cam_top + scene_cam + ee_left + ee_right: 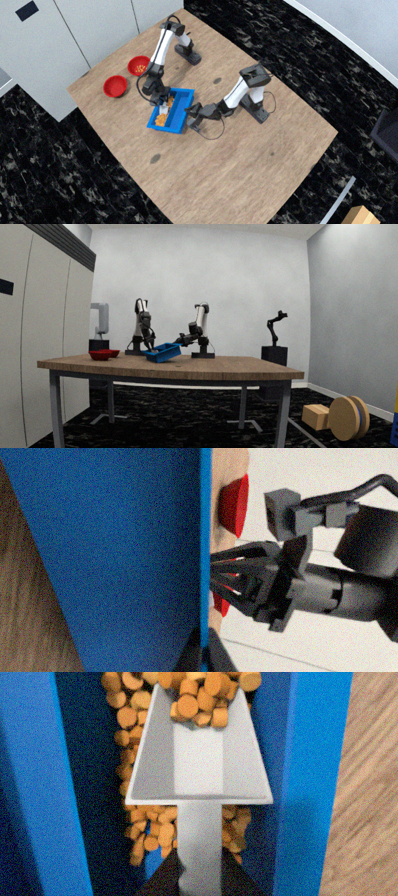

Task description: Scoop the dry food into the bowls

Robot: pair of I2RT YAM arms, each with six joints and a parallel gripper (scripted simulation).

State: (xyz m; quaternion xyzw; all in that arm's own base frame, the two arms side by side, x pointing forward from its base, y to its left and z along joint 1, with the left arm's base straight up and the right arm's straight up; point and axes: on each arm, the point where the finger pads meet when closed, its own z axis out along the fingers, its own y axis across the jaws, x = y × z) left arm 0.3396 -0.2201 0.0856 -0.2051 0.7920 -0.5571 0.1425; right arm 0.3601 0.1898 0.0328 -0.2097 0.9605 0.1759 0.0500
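Right now my right hand is 70 mm to the right of the blue box and 10 mm short of it. Also, from my right hand: grey scoop (30 mm ahead, 20 mm to the left, 20 mm below).
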